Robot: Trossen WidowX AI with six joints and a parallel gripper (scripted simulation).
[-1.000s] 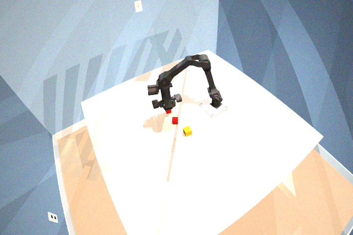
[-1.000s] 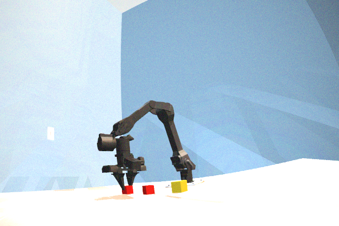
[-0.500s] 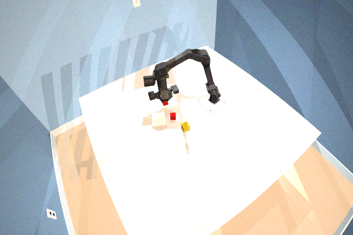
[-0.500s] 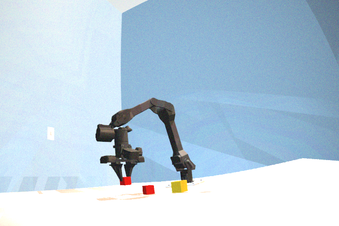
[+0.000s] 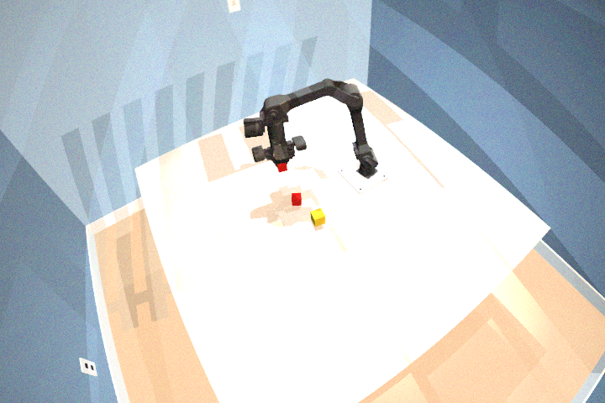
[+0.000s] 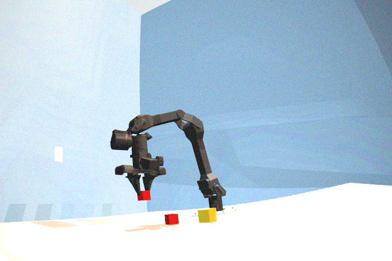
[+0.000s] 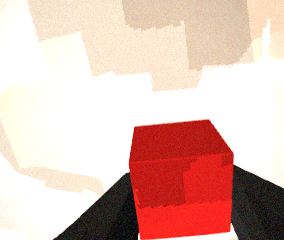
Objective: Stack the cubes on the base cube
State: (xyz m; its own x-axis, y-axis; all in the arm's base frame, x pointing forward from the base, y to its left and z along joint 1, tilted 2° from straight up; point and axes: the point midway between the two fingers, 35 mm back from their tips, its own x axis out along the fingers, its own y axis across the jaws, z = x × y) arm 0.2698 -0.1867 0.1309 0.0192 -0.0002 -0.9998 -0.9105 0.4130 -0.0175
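Right now my gripper tip is 22 cm to the right of the yellow base cube, 8 cm above it and 3 cm short of it.
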